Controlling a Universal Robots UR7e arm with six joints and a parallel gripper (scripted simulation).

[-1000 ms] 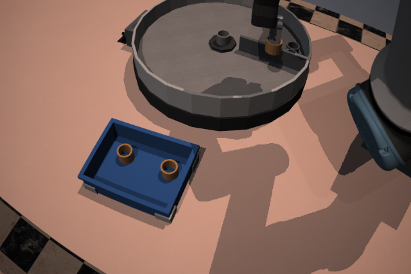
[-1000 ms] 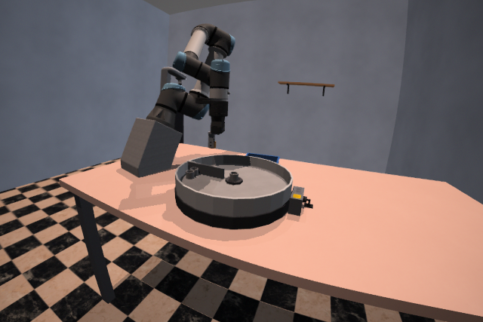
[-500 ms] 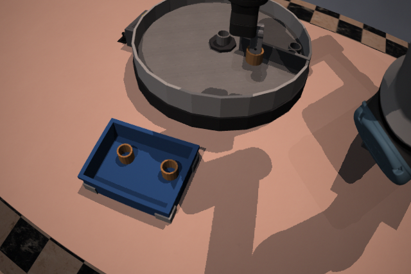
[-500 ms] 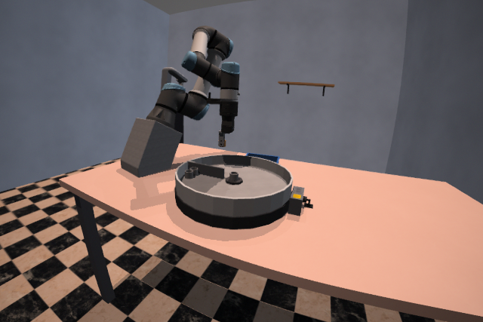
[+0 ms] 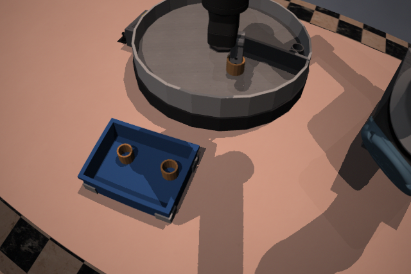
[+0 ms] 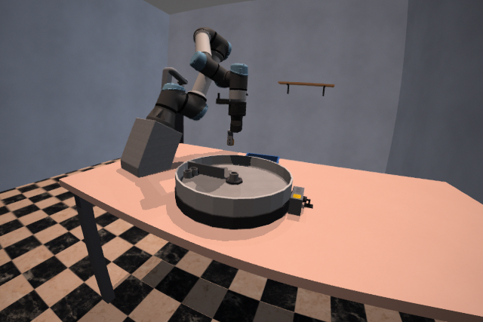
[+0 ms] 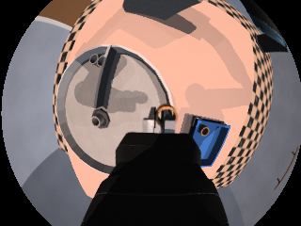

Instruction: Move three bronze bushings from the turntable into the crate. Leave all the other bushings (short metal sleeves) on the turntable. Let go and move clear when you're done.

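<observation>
The blue crate is 220 mm to the left of my hand, 150 mm below it and 60 mm ahead of it. Also, from my hand: grey turntable: 140 mm to the right, 120 mm below, 110 mm ahead.
</observation>
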